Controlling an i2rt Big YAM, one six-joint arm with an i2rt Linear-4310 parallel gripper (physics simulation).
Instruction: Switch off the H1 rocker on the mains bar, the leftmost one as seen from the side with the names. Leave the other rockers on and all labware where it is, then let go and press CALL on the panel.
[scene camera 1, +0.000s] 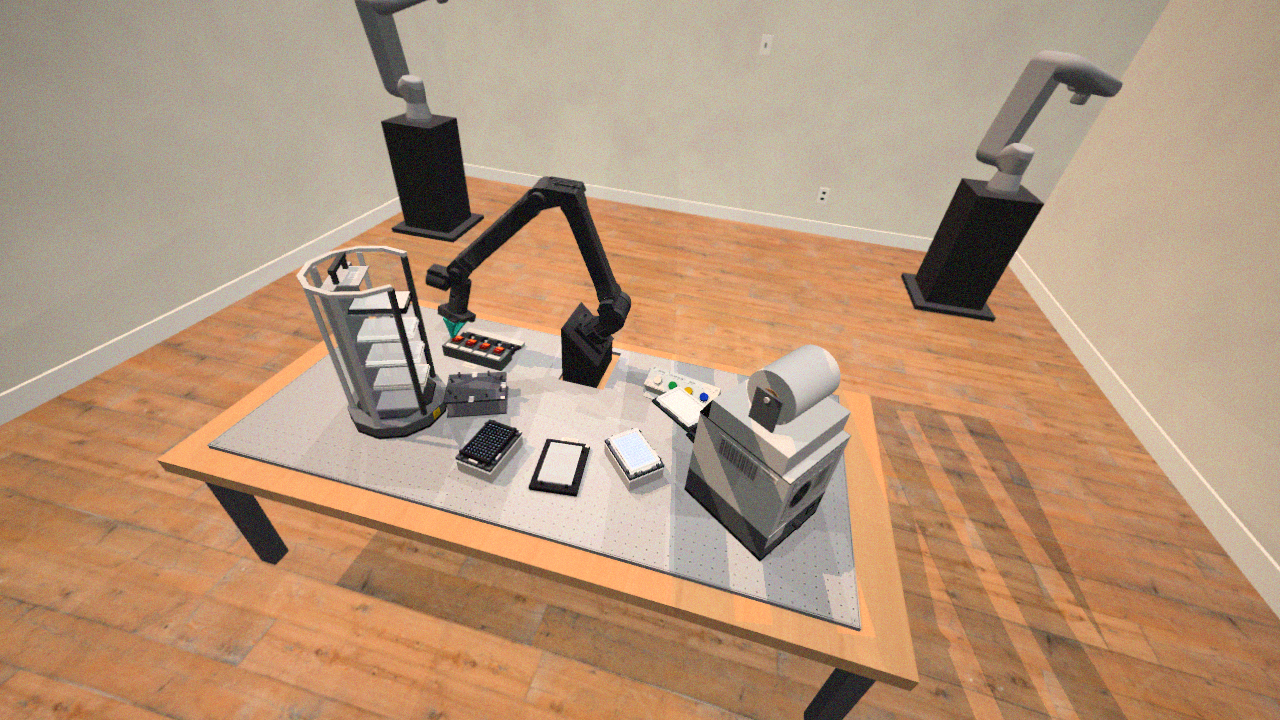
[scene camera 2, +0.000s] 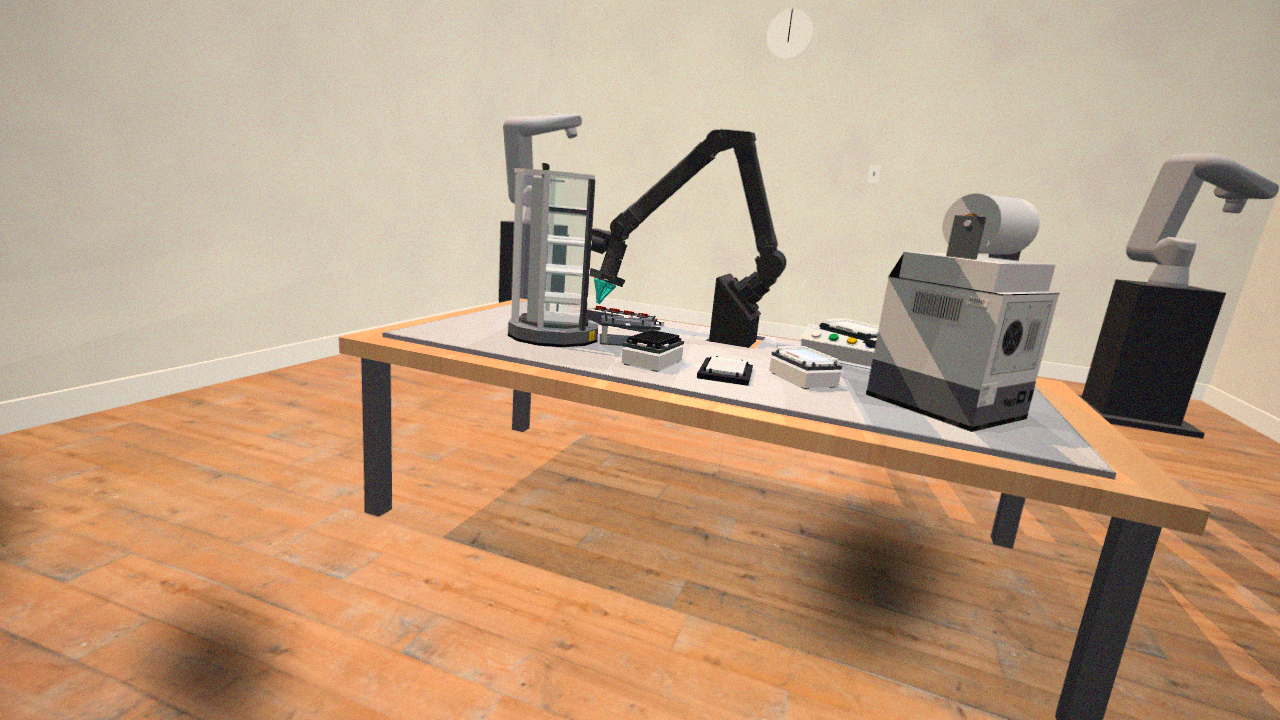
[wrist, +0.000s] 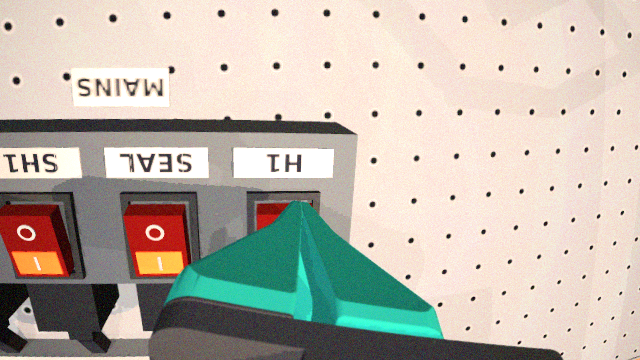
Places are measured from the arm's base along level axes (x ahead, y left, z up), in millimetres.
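Pixels of known places: gripper, fingertip midpoint: (scene camera 1: 453, 337) (scene camera 2: 598, 303) (wrist: 296, 216); arm's base, link origin: (scene camera 1: 590, 334) (scene camera 2: 741, 297).
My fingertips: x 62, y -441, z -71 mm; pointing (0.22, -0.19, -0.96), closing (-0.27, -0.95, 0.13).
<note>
For each thing: its top centre in the pictures, then the offset to it from my fingertips. "pt": a spot on its surface instead.
- SEAL rocker, top centre: (wrist: 155, 249) 11 mm back, 54 mm left, 8 mm down
- SH1 rocker, top centre: (wrist: 28, 249) 6 mm back, 104 mm left, 8 mm down
- panel, top centre: (scene camera 2: 846, 331) (scene camera 1: 684, 379) 8 mm ahead, 754 mm left, 23 mm up
- round plate tower, surface spot: (scene camera 2: 554, 334) (scene camera 1: 393, 429) pt 384 mm ahead, 39 mm left, 28 mm down
- dark grey block, top centre: (scene camera 2: 630, 315) (scene camera 1: 475, 382) 193 mm ahead, 179 mm left, 15 mm up
- large grey machine, top centre: (scene camera 1: 795, 357) (scene camera 2: 990, 195) 329 mm ahead, 980 mm left, 395 mm up
The grey mains bar (scene camera 1: 481, 360) (scene camera 2: 626, 323) (wrist: 344, 170) stands at the back left of the table. In the wrist view, its H1 rocker (wrist: 269, 216) is at the right end, mostly hidden by my fingertips; its position cannot be read. The SEAL rocker (wrist: 156, 237) and SH1 rocker (wrist: 31, 237) show lit orange I ends. My gripper (scene camera 1: 453, 336) (scene camera 2: 599, 302) (wrist: 296, 216) is shut and empty, teal tips pointing down at the H1 rocker; contact cannot be told. The panel (scene camera 1: 696, 386) (scene camera 2: 832, 348) has white, green, yellow and blue buttons; its names are unreadable.
A round plate tower (scene camera 1: 393, 419) (scene camera 2: 554, 334) stands close to the gripper on the left. A dark grey block (scene camera 1: 476, 394) sits before the bar. Plate holders line the table's middle. A large grey machine (scene camera 1: 760, 474) (scene camera 2: 948, 340) stands right, near the panel.
</note>
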